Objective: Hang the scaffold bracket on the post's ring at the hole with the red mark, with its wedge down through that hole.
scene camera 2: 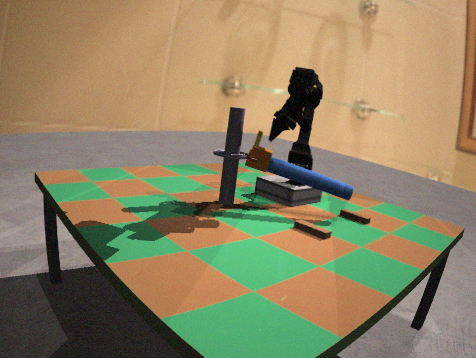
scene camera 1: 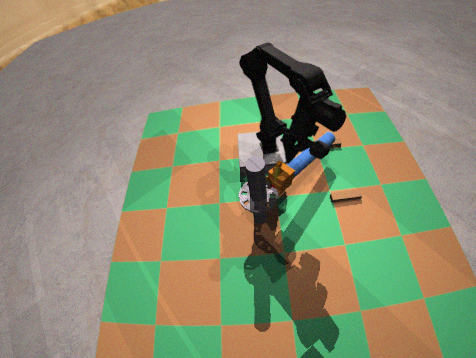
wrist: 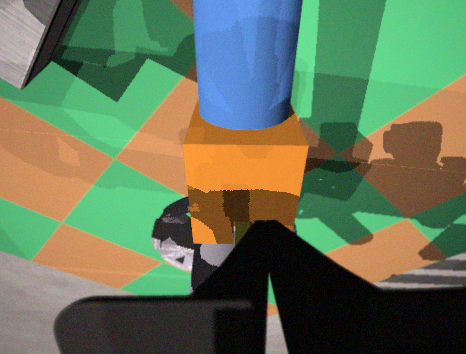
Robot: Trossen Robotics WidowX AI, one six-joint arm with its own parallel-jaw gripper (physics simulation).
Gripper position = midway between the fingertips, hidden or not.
Note:
In view: my gripper [scene camera 1: 287, 162], a scaffold bracket [scene camera 2: 264, 162] and a grey post [wrist: 207, 258].
The scaffold bracket shows as well in scene camera 1 [scene camera 1: 288, 172] and in the wrist view [wrist: 245, 152]. My gripper is seen too in scene camera 2 [scene camera 2: 269, 140] and in the wrist view [wrist: 265, 230].

